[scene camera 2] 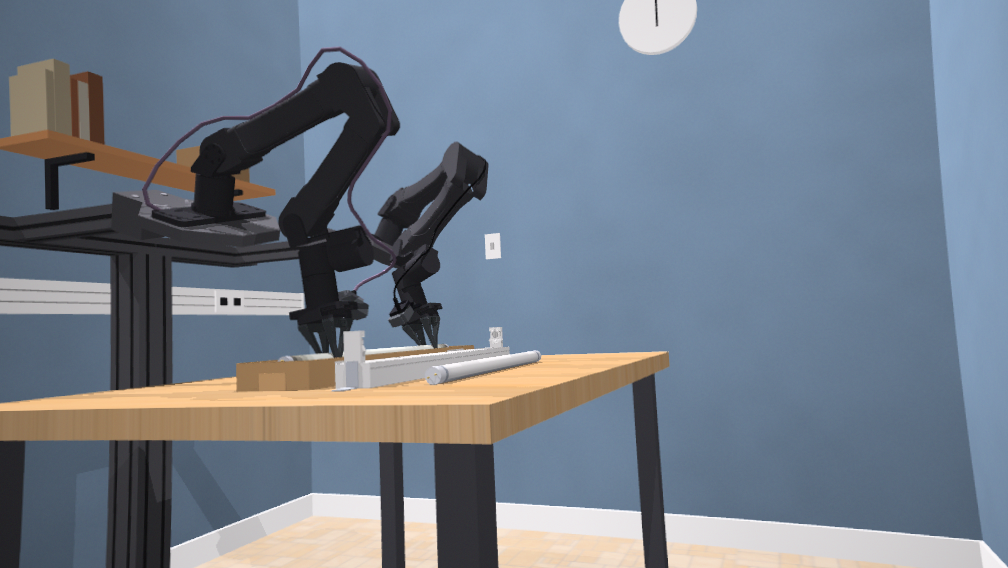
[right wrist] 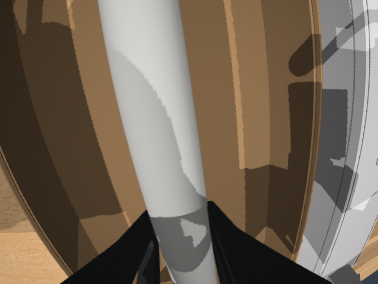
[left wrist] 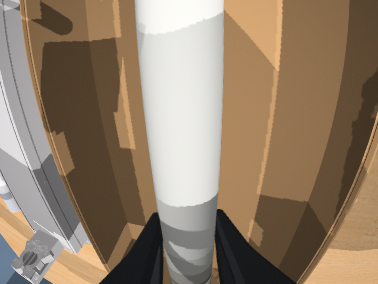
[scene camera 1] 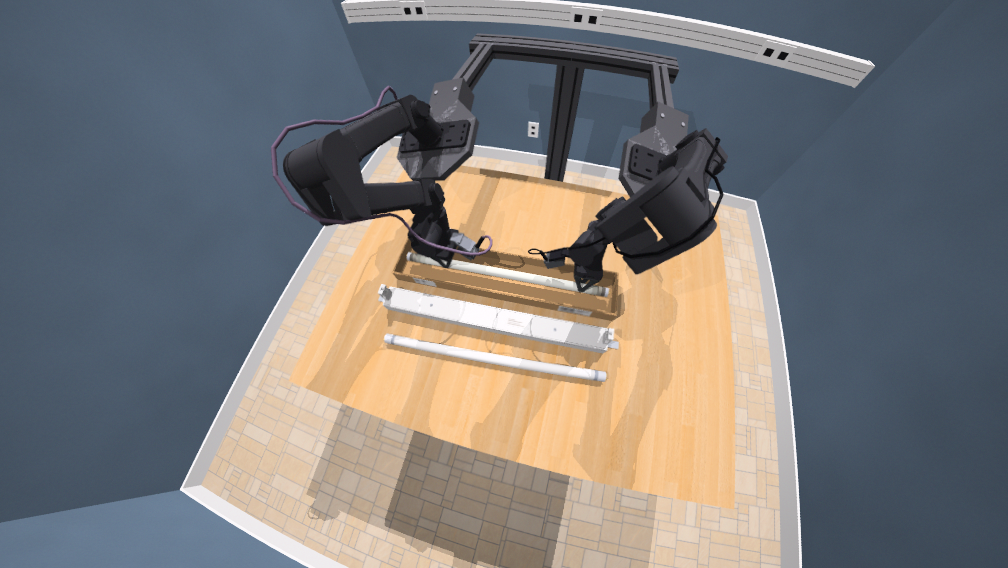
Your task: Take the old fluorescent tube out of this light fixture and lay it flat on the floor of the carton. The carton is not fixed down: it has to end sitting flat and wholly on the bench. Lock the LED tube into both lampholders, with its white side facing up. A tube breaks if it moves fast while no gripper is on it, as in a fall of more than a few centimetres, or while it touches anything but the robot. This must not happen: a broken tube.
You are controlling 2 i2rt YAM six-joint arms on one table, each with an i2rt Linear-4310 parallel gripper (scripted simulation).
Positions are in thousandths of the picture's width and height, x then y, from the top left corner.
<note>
In view: my left gripper (scene camera 2: 427,619), my right gripper (scene camera 2: 329,638), an old fluorescent tube (scene camera 1: 456,467) and an LED tube (scene camera 1: 503,636).
The old fluorescent tube shows as well in the right wrist view (right wrist: 390,199) and in the left wrist view (left wrist: 480,202). The LED tube also shows in scene camera 2 (scene camera 2: 437,659). My left gripper also shows in the left wrist view (left wrist: 496,773). The right wrist view misses the LED tube: it is out of frame.
</note>
